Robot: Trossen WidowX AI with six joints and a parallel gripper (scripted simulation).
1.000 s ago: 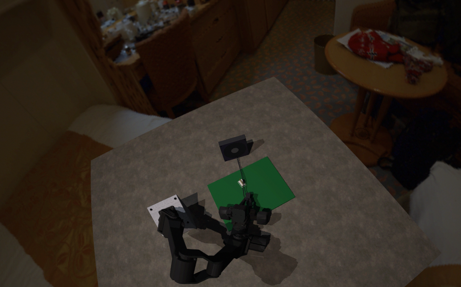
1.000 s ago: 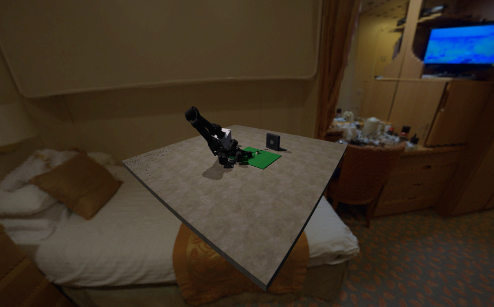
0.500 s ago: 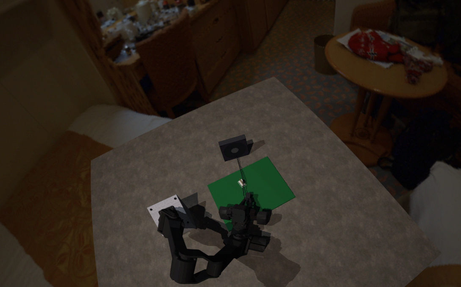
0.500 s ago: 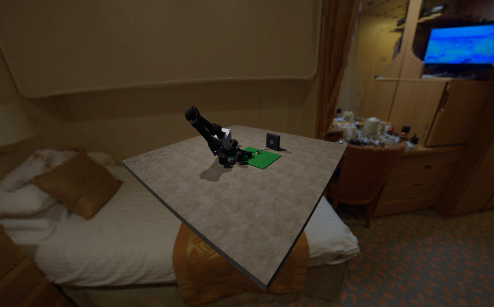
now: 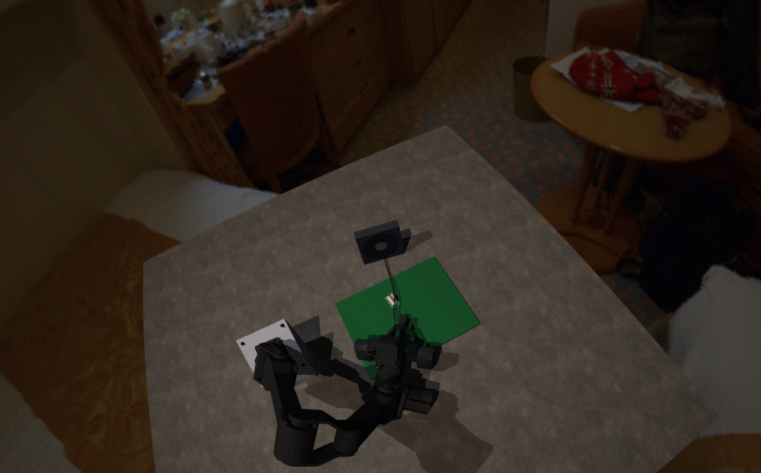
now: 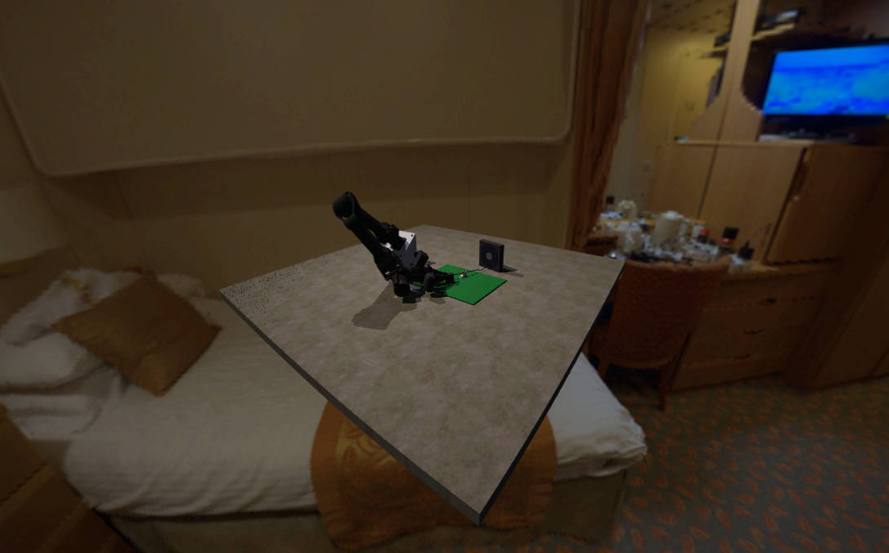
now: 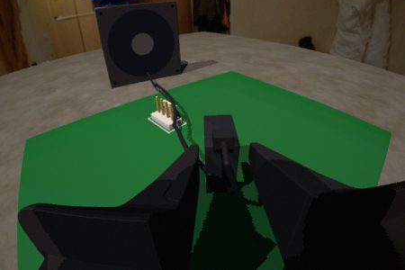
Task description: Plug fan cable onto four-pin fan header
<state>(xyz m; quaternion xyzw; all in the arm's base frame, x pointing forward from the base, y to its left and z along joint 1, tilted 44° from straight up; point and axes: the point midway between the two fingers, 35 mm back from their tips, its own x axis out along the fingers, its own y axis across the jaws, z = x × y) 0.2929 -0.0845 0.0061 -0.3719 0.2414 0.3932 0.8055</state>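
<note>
Right now the black plug is 10 mm ahead of my gripper tip, 10 mm to the left of it and 10 mm below it. Round my gripper tip: white four-pin header (10 mm ahead, 100 mm to the left, 40 mm below); black fan (50 mm ahead, 230 mm to the left, 20 mm above); green board (20 mm ahead, 40 mm to the left, 50 mm below).
</note>
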